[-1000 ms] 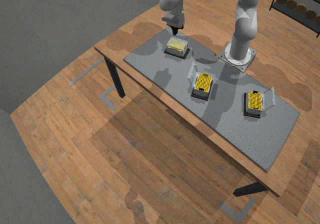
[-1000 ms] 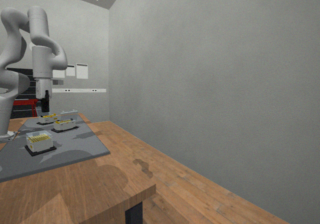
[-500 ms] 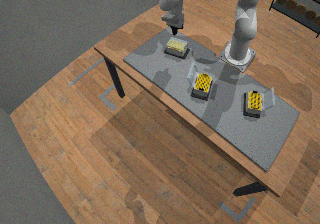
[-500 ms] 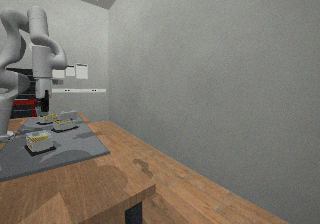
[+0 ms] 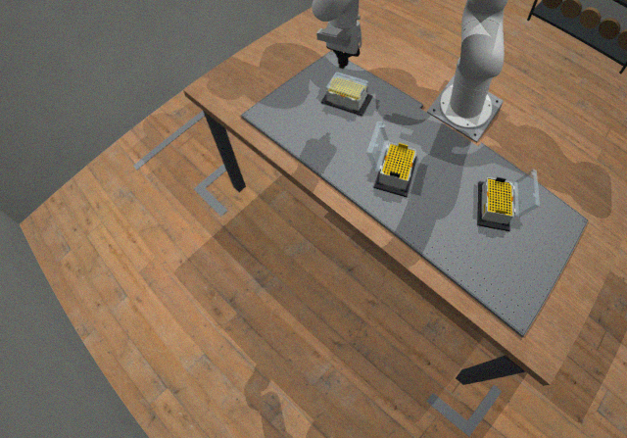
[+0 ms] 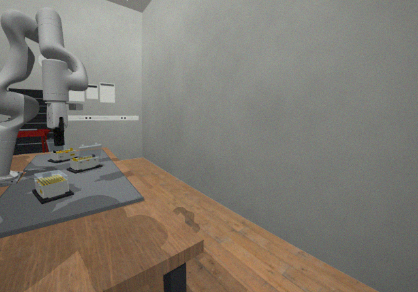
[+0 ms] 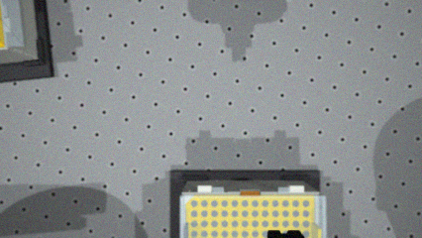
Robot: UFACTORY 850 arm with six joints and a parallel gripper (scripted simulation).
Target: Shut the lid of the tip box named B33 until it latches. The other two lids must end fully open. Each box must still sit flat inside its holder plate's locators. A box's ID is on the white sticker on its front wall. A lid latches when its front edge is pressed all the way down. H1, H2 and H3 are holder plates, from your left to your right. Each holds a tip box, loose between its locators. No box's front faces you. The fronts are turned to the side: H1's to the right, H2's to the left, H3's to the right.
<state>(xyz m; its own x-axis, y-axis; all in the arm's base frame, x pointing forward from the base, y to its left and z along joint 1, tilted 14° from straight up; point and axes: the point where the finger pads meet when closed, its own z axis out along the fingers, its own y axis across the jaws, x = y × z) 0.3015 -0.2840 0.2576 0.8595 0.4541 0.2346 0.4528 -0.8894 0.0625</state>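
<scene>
The tip box lid is 15 cm below my hand, 4 cm behind it and 2 cm to the right of it.
</scene>
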